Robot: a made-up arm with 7 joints.
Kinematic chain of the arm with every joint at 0, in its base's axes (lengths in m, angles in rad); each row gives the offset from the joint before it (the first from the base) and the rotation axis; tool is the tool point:
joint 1: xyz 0 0 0.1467 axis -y
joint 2: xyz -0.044 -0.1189 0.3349 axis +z
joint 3: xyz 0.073 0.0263 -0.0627 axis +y
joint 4: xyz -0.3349 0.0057 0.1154 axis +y
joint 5: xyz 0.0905 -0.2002 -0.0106 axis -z
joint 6: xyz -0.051 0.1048 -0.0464 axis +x
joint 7: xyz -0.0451 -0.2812 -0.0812 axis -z
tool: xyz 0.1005 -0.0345 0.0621
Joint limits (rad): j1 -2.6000..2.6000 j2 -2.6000..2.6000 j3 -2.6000..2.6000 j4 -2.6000..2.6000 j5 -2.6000..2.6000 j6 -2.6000..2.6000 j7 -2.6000..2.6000
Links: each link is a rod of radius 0.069 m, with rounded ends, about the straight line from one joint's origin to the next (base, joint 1, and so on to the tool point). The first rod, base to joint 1, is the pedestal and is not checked.
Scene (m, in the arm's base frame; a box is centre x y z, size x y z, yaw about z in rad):
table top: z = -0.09
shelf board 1: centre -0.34 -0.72 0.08 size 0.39 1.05 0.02 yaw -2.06
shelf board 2: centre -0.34 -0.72 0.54 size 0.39 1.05 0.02 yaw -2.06
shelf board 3: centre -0.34 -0.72 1 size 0.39 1.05 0.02 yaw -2.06
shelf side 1: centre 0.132 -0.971 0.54 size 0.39 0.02 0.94 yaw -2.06
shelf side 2: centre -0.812 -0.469 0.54 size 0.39 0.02 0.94 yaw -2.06
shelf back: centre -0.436 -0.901 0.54 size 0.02 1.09 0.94 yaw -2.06
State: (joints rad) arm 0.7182 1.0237 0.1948 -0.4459 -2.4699 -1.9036 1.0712
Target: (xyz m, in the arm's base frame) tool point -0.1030 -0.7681 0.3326
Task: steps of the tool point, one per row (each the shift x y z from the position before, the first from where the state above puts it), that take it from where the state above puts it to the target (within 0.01 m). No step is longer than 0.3 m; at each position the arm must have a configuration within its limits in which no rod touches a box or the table.
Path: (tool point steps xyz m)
1: 0.1039 -0.0379 -0.0023
2: 0.1272 -0.0153 -0.0184
3: 0.1356 0.0157 -0.0321
4: 0.1288 0.0473 -0.0406
5: 0.1111 0.0719 -0.0418
6: 0.0911 0.0853 -0.0367
7: 0.0758 0.0878 -0.0294
8: -0.0537 -0.0855 -0.0491
9: -0.0453 -0.0792 -0.0504
10: -0.0374 -0.0698 -0.0486
11: -0.0298 -0.0570 -0.0446
12: -0.0225 -0.0415 -0.0389
13: -0.0155 -0.0239 -0.0318
14: -0.2716 -0.0977 -0.0075

